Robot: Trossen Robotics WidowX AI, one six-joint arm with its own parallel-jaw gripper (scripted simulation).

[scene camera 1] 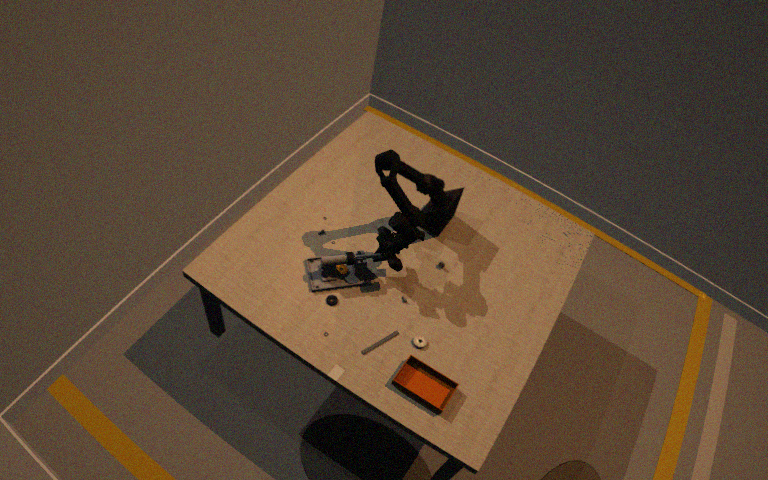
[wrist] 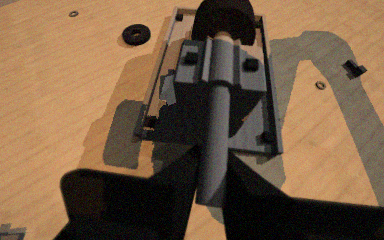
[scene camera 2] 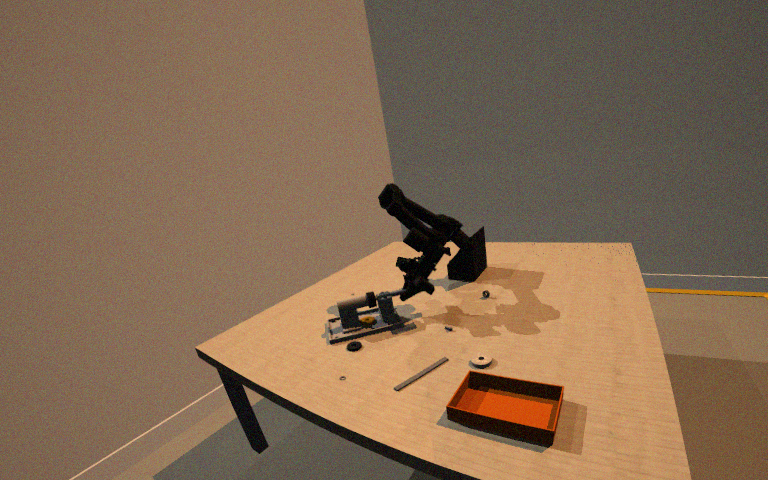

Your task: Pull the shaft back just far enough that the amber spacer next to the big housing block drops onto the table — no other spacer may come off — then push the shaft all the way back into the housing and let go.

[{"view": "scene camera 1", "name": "my gripper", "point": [372,259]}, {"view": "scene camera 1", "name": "orange tray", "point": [425,384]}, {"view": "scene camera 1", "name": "housing block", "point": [322,270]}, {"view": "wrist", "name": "my gripper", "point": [209,151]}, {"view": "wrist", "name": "grey shaft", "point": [212,177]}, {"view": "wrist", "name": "housing block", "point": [173,110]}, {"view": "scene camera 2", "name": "my gripper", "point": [401,300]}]
